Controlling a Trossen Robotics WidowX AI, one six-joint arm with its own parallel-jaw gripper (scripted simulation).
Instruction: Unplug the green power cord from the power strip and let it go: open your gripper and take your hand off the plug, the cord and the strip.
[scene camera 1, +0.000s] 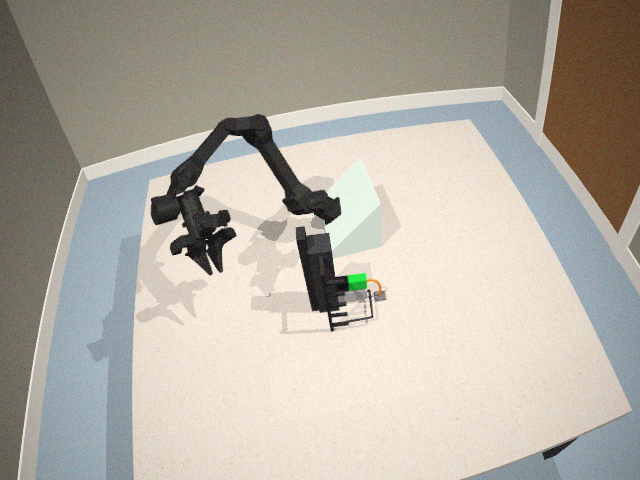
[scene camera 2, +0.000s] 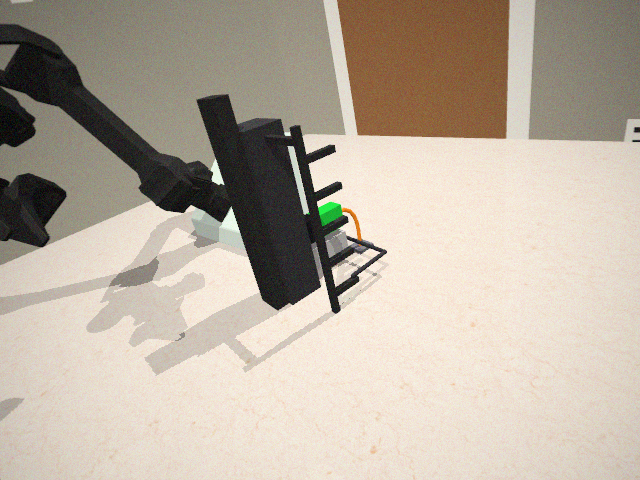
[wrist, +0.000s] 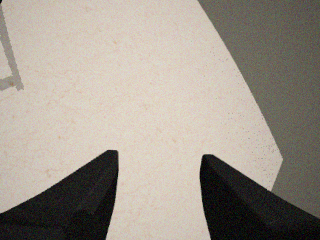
Labels:
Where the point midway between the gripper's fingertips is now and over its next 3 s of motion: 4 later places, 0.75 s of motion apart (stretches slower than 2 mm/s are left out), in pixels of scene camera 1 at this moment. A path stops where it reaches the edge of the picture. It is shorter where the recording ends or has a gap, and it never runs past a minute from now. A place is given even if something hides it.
My gripper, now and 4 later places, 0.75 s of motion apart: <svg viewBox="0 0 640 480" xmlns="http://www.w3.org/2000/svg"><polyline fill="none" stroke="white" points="216,273 264,296 363,287 378,275 366,277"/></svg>

